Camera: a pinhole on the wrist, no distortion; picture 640 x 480 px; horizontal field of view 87.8 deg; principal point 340.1 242.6 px. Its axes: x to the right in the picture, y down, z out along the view. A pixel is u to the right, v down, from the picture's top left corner.
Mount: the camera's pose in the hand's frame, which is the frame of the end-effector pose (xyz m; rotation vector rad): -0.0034 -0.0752 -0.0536 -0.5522 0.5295 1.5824
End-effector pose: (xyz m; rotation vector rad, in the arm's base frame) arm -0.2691 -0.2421 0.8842 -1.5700 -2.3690 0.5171
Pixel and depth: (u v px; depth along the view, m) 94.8 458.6 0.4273
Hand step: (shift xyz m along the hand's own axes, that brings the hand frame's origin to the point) -0.2753 -0.0710 0.4803
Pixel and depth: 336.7 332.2 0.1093
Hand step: -0.0370 -0.0095 0.0322
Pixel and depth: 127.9 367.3 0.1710
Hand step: -0.0666 -0.0567 0.1487
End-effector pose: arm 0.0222 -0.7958 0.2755 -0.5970 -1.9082 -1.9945
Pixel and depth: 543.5 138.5 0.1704
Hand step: 0.0359 0.1169 0.0120
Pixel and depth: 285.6 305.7 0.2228
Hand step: -0.0518 0.0337 0.1427
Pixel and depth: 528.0 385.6 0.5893
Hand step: -0.3021 0.5336 0.1963
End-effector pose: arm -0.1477 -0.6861 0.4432 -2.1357 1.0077 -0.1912
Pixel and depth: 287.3 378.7 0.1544
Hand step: -0.0708 -0.0018 0.0824
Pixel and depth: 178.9 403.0 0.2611
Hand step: -0.1305 -0.0182 0.2304
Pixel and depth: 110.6 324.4 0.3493
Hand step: -0.0862 -0.0480 0.3706
